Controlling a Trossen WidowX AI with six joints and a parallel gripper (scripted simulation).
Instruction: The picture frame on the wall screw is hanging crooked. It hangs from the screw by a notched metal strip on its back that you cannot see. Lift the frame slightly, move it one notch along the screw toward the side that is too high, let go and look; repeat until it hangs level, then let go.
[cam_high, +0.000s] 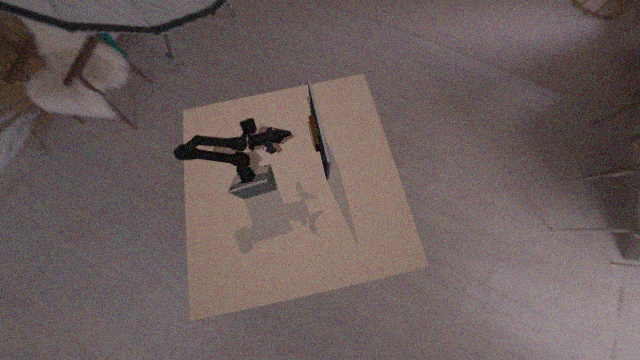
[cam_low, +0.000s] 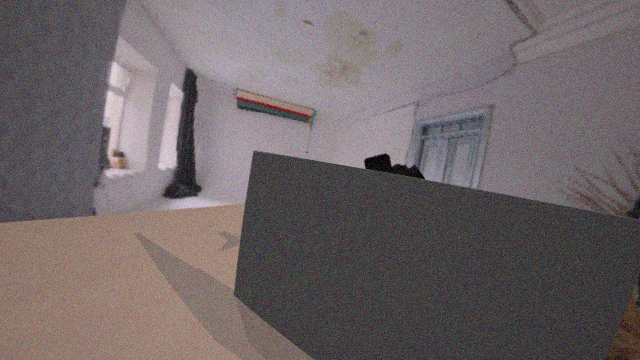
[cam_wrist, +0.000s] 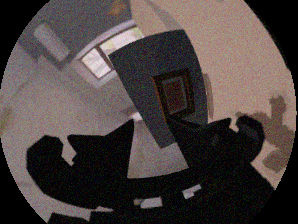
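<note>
The picture frame is 130 mm ahead of my gripper tip, 110 mm below it and 30 mm to the left of it. Round my gripper tip: wall panel 140 mm ahead, 110 mm below, 30 mm to the left.
</note>
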